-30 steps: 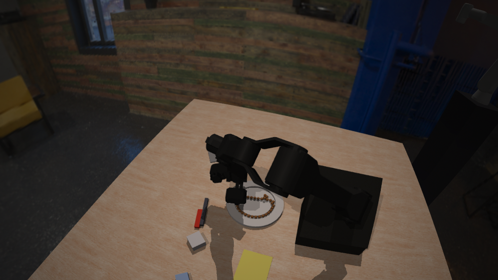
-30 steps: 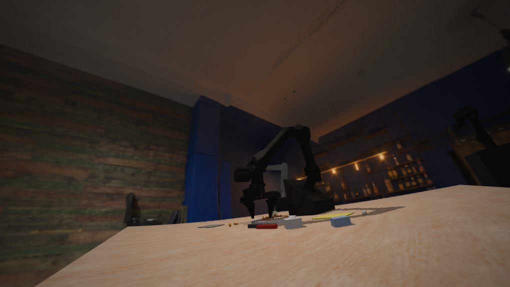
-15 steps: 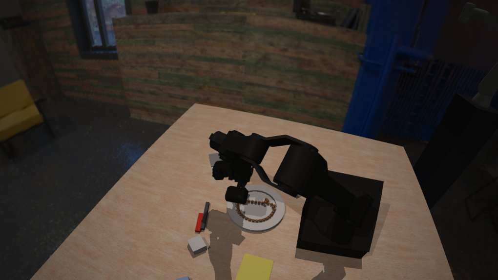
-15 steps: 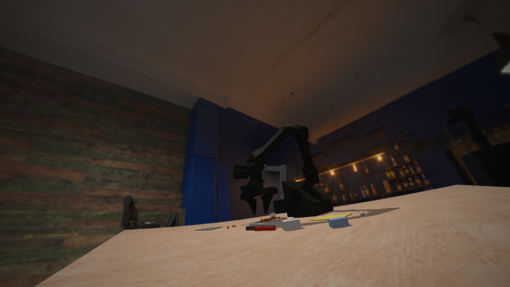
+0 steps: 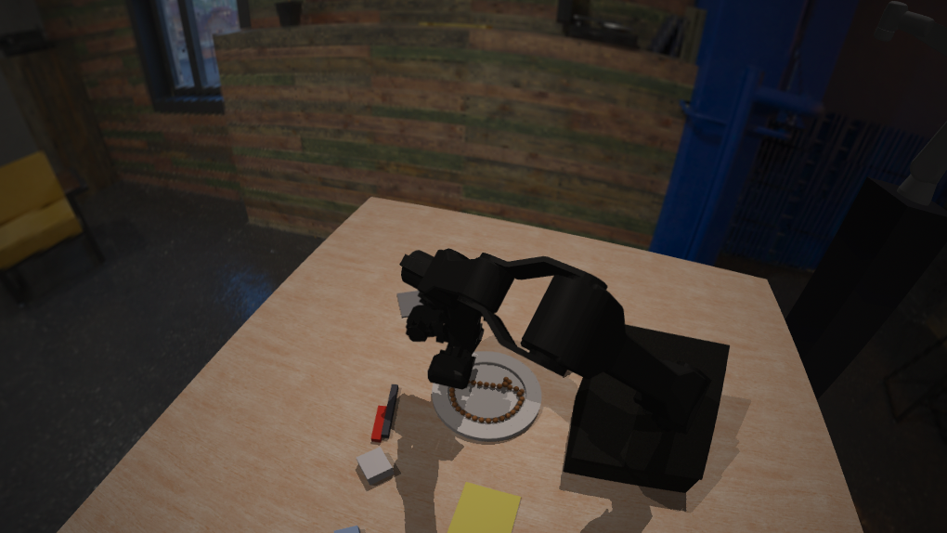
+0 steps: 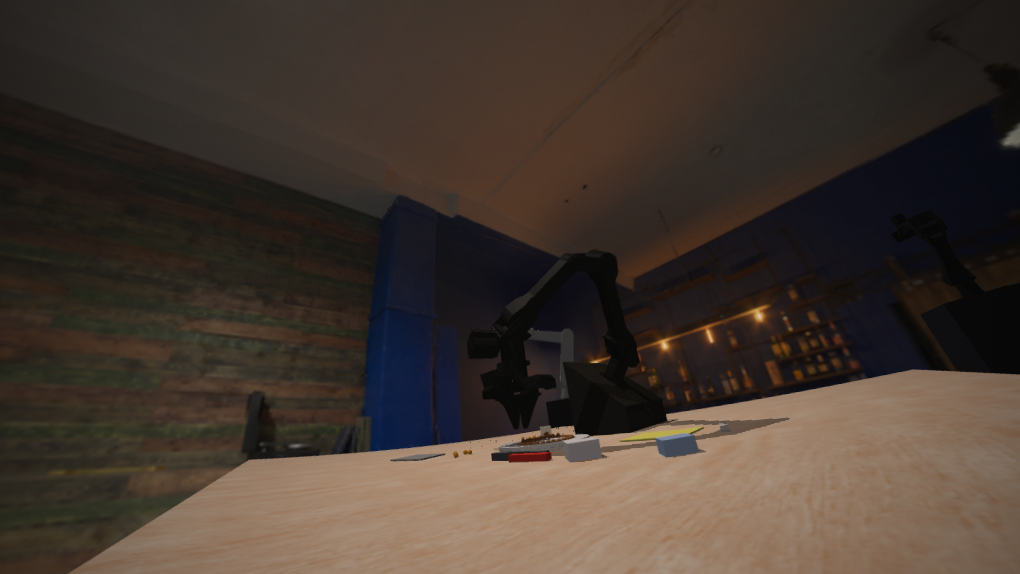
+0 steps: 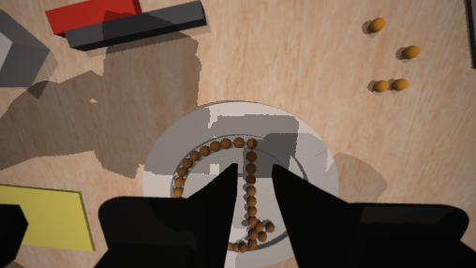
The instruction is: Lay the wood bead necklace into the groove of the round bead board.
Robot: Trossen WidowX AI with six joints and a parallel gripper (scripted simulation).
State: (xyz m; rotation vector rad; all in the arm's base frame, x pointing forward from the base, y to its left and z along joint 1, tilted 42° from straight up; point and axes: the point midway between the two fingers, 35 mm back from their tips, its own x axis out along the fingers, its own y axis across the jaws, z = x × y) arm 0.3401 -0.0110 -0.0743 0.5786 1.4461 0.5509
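My gripper tip is 50 mm past the round white bead board, 10 mm to the right of it and 30 mm above it. Also, from my gripper tip: grey block: 90 mm ahead, 210 mm to the left, 30 mm below; dark bar: 110 mm ahead, 110 mm to the left, 40 mm below; pale cube: 190 mm behind, 100 mm to the right, 30 mm below.
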